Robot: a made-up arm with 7 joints. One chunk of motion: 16 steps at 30 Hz.
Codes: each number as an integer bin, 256 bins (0 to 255) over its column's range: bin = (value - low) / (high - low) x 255, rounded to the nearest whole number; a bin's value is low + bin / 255 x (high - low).
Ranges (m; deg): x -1..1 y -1..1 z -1..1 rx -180..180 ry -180..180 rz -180..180
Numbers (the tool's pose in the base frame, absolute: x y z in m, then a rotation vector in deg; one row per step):
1: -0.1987 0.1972 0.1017 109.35 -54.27 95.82
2: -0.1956 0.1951 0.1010 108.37 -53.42 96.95
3: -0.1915 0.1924 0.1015 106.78 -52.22 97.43
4: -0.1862 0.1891 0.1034 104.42 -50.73 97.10
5: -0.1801 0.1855 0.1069 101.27 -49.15 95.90
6: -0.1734 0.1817 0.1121 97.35 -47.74 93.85
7: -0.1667 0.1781 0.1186 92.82 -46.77 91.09
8: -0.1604 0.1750 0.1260 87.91 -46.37 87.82
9: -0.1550 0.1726 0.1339 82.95 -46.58 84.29
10: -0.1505 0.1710 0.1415 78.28 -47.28 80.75
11: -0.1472 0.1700 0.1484 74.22 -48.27 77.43
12: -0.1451 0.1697 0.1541 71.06 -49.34 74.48
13: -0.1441 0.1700 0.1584 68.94 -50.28 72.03
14: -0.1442 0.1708 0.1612 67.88 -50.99 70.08
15: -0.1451 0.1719 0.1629 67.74 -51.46 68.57
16: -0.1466 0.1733 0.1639 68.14 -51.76 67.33
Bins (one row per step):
1: 102 153 140 205 89 195
2: 103 152 140 204 90 196
3: 103 152 140 203 91 197
4: 104 152 141 201 92 196
5: 105 151 141 199 93 195
6: 105 151 142 196 94 194
7: 106 150 143 193 94 192
8: 107 150 144 190 95 190
9: 108 150 145 186 95 187
10: 108 149 146 183 94 185
11: 109 149 146 180 93 182
12: 109 149 147 178 93 180
13: 109 149 148 176 92 179
14: 109 149 148 176 91 177
15: 109 149 148 175 91 176
16: 109 150 148 176 91 175

